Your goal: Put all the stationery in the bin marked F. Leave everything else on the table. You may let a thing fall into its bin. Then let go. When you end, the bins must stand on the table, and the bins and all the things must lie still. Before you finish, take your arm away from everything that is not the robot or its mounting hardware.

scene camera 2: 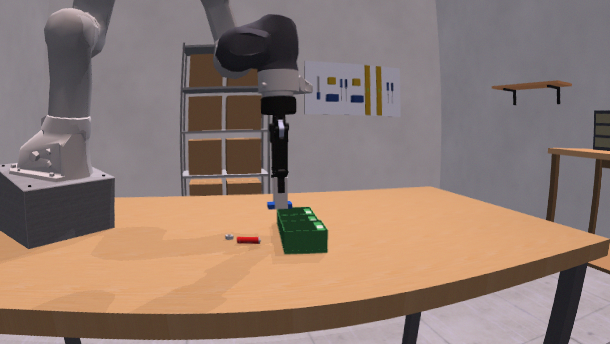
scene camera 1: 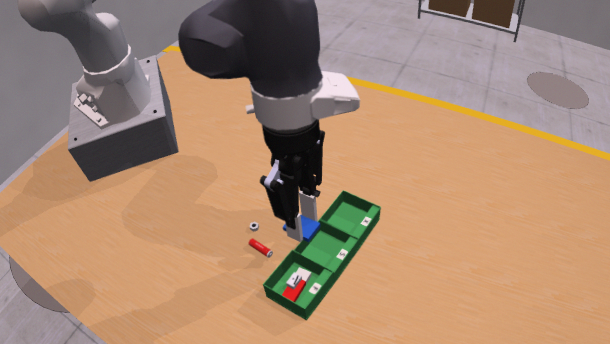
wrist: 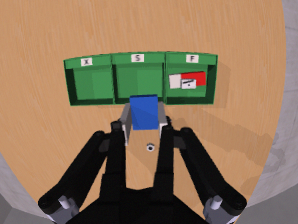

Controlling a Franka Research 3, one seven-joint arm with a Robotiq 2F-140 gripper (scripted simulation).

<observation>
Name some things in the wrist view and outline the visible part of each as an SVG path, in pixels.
The gripper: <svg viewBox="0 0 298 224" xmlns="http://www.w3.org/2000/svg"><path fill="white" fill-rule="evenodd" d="M247 200L225 181L191 128L183 127L180 130L173 128L170 117L165 114L163 101L158 101L160 144L153 187L139 190L126 187L126 146L128 146L132 126L131 105L126 103L121 117L117 121L110 123L111 132L105 134L104 131L96 131L90 137L59 182L38 200L38 206L54 224L233 224L247 206ZM107 157L105 174L102 174L99 198L79 212ZM174 148L179 148L200 201L204 206L203 215L205 220L173 194Z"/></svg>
A flat blue block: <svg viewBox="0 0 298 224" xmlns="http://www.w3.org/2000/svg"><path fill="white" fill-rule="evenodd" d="M157 94L130 96L133 130L158 129Z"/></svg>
A green three-compartment bin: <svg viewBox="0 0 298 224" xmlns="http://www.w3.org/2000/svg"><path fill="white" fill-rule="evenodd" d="M218 55L197 52L146 51L109 53L65 59L63 64L70 106L125 105L125 103L130 103L130 95L158 94L158 101L163 101L165 105L214 105ZM206 72L206 85L199 85L193 89L170 89L168 74Z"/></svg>
</observation>
